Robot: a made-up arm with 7 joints. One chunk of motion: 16 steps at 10 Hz.
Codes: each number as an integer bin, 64 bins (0 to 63) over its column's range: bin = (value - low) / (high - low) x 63, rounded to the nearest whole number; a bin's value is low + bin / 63 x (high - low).
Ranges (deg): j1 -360.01..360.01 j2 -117.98..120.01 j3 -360.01..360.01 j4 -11..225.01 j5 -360.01..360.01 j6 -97.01..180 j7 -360.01..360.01
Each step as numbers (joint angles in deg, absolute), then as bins.
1 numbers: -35.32 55.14 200.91 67.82 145.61 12.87 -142.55
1 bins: 28 46 49 21 44 25 19
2 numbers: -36.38 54.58 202.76 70.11 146.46 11.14 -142.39
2 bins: 28 46 49 22 44 25 19
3 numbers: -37.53 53.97 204.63 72.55 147.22 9.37 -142.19
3 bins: 28 46 49 22 44 24 19
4 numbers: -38.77 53.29 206.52 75.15 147.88 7.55 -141.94
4 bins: 28 45 50 23 44 24 19
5 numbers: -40.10 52.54 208.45 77.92 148.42 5.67 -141.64
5 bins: 28 45 50 24 44 23 19
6 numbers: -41.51 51.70 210.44 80.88 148.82 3.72 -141.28
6 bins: 28 45 50 25 45 23 19
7 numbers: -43.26 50.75 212.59 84.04 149.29 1.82 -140.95
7 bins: 28 45 50 25 45 22 19
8 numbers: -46.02 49.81 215.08 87.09 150.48 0.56 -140.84
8 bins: 27 44 50 26 45 22 19
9 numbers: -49.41 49.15 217.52 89.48 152.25 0.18 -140.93
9 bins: 27 44 51 27 45 22 19
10 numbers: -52.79 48.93 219.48 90.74 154.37 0.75 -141.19
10 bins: 27 44 51 27 45 22 19
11 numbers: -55.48 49.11 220.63 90.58 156.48 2.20 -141.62
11 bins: 27 44 51 27 45 23 19
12 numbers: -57.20 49.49 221.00 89.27 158.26 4.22 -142.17
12 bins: 26 44 51 27 45 23 19
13 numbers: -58.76 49.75 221.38 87.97 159.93 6.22 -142.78
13 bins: 26 44 51 26 45 23 19
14 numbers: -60.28 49.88 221.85 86.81 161.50 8.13 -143.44
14 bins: 26 44 51 26 46 24 19
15 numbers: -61.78 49.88 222.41 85.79 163.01 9.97 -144.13
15 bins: 26 44 51 26 46 24 19
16 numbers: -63.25 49.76 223.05 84.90 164.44 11.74 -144.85
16 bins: 26 44 51 26 46 25 19
